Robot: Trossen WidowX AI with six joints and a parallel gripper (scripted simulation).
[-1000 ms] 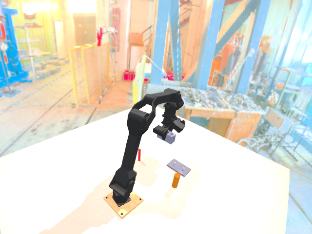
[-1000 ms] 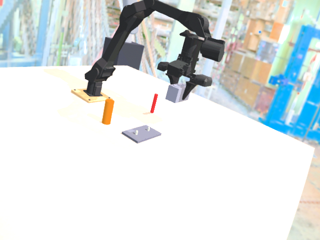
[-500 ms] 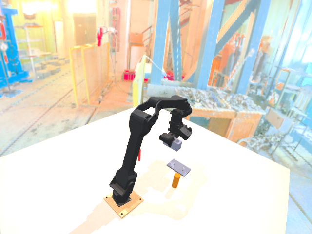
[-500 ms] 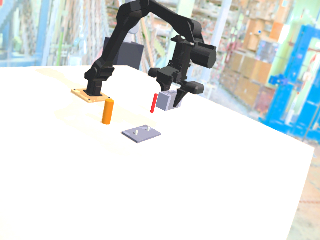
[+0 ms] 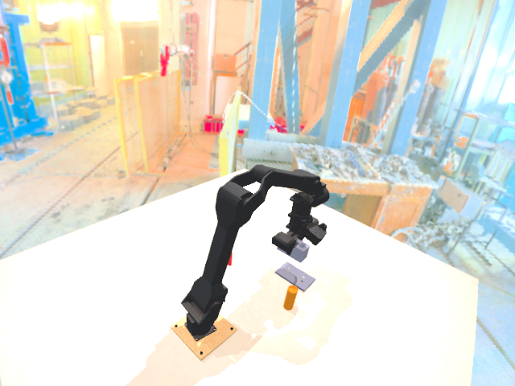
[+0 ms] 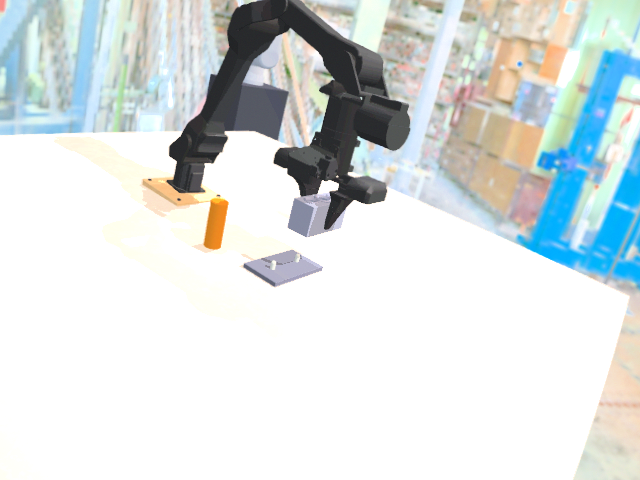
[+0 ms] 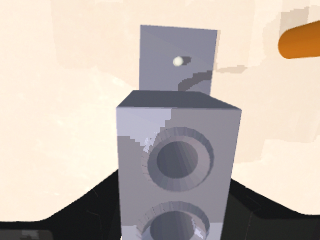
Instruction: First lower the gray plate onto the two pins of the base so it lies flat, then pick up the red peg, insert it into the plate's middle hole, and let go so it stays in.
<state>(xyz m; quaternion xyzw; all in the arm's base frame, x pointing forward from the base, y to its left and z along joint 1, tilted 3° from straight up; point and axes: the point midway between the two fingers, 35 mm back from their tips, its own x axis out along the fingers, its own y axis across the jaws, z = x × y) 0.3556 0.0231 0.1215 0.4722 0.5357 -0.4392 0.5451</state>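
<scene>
Now: gripper tip 10 mm past the base, 40 mm to the left of it and 70 mm above it. The rest, counted from my gripper tip: red peg: 150 mm behind, 130 mm to the left, 40 mm below; then gray plate: 30 mm above; then orange cylinder: 110 mm behind, 110 mm to the right, 40 mm below.
</scene>
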